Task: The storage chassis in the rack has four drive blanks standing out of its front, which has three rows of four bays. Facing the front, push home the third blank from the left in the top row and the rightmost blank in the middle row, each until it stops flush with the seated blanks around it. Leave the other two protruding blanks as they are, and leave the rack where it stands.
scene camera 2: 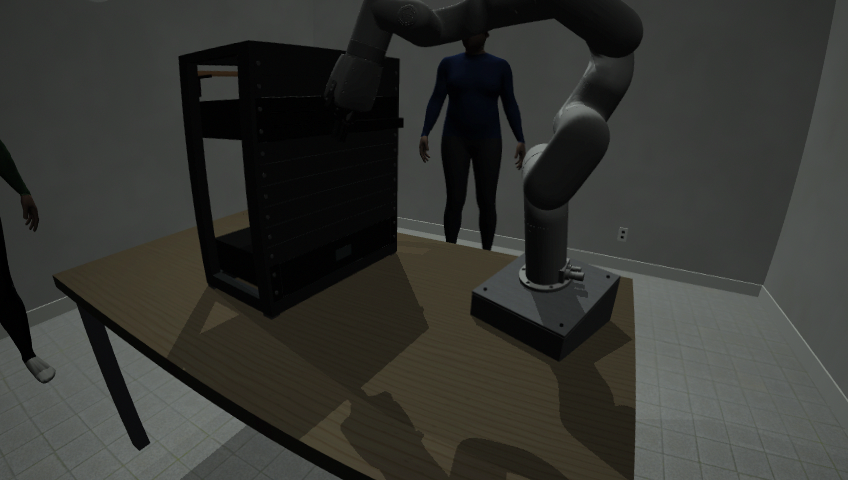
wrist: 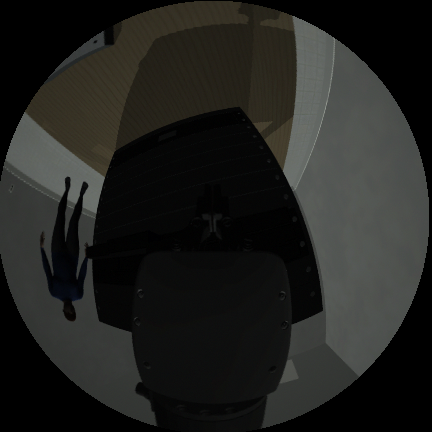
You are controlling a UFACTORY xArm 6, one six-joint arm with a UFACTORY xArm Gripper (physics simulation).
Scene:
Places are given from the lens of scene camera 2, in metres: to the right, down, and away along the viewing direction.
black rack point(scene camera 2: 320, 210): -0.25, -0.07, 0.93

